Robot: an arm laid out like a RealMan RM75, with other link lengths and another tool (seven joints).
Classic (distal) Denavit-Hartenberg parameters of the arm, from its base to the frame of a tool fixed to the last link. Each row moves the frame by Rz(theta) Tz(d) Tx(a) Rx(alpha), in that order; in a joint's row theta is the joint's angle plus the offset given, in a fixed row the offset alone. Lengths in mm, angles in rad.
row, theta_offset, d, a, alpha
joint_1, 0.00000, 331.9, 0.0, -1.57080
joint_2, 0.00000, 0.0, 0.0, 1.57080
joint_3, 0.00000, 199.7, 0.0, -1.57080
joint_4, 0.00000, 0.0, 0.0, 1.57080
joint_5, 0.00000, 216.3, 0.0, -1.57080
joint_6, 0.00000, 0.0, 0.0, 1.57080
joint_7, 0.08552, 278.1, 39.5, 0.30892
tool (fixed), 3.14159, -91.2, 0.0, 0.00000
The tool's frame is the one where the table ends.
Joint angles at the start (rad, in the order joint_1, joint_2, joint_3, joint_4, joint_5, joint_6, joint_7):
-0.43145 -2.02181 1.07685 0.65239 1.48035 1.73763 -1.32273
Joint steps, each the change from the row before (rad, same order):
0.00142 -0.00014 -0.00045 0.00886 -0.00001 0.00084 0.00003
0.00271 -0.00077 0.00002 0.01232 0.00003 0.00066 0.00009
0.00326 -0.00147 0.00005 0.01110 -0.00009 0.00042 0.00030
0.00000 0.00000 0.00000 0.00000 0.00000 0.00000 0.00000
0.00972 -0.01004 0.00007 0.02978 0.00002 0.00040 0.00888
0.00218 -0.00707 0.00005 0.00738 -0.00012 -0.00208 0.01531
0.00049 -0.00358 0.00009 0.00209 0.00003 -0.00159 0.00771
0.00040 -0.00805 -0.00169 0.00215 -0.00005 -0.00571 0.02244
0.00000 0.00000 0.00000 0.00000 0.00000 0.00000 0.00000
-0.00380 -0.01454 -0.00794 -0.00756 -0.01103 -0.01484 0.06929
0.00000 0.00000 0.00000 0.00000 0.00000 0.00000 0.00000
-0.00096 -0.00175 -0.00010 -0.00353 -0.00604 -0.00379 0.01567
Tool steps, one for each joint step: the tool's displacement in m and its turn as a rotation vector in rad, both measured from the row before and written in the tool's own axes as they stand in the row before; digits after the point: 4 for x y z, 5 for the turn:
-0.0012 -0.0001 -0.0002 0.00071 -0.00185 0.00754
-0.0013 -0.0002 -0.0002 0.00078 -0.00219 0.00971
-0.0010 -0.0004 -0.0002 0.00026 -0.00235 0.00791
0.0000 0.0000 0.0000 0.00000 0.00000 0.00000
-0.0021 -0.0024 0.0006 0.00159 -0.01200 0.02438
0.0000 -0.0017 0.0012 0.00006 -0.00946 0.01587
0.0002 -0.0008 0.0008 -0.00023 -0.00437 0.00686
0.0007 -0.0013 0.0018 -0.00417 -0.01134 0.01854
0.0000 0.0000 0.0000 0.00000 0.00000 0.00000
0.0010 -0.0011 0.0036 -0.01942 -0.03814 0.05193
0.0000 0.0000 0.0000 0.00000 0.00000 0.00000
0.0001 0.0000 0.0006 -0.00559 -0.00926 0.01061

